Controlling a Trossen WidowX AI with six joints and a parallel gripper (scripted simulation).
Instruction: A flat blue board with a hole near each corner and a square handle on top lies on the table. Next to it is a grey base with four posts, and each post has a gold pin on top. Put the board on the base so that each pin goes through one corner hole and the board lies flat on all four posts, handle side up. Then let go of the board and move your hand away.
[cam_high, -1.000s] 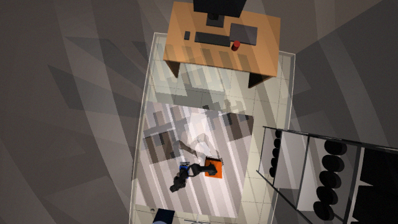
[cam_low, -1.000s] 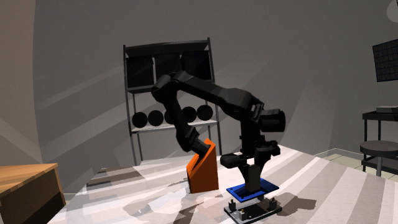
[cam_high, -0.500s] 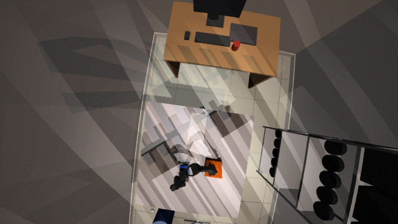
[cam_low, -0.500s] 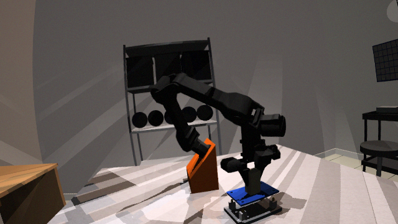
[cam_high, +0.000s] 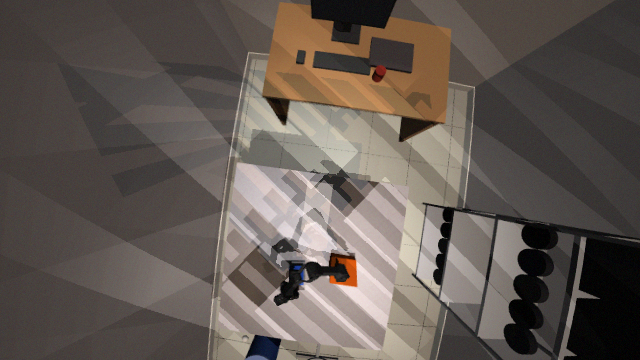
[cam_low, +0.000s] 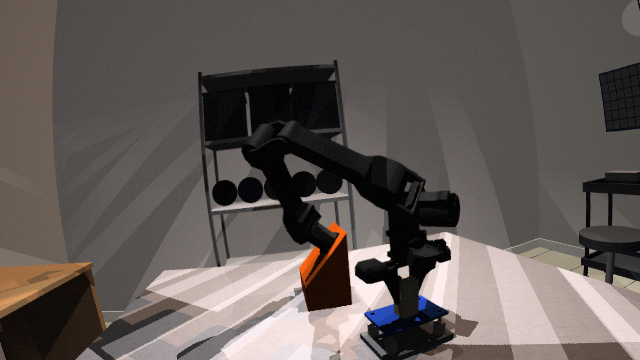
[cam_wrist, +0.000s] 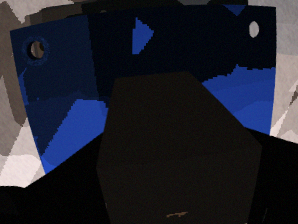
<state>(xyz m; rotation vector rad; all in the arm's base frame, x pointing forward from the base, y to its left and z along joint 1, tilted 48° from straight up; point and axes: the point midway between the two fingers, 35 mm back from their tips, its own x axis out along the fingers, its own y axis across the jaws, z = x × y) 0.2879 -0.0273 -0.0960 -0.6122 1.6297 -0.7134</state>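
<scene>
My gripper tip is now 10 mm above the flat blue board. The rest, counted from my gripper tip: grey base (80 mm below).
</scene>
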